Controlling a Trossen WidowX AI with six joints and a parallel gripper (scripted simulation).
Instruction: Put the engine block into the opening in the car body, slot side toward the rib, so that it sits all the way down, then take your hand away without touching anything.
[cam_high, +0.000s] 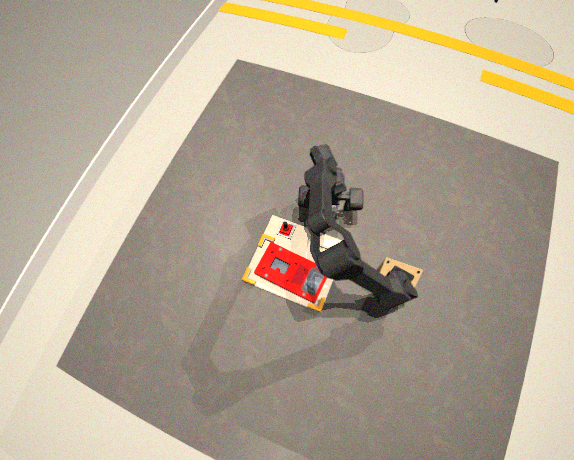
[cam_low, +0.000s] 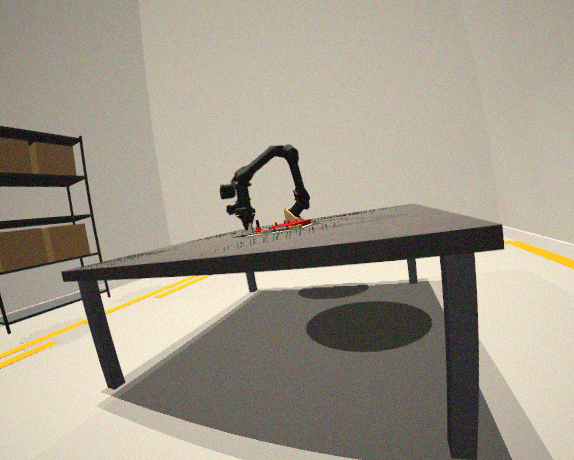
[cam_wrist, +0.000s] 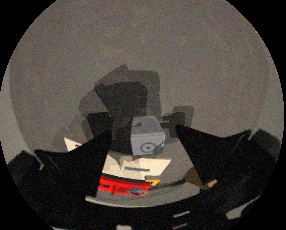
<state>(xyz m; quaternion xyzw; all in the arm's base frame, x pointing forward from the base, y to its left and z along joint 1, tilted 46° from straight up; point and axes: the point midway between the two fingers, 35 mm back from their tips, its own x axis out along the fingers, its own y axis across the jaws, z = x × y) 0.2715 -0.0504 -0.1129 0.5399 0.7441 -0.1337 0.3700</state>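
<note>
Right now my gripper tip is right at the engine block.
</note>
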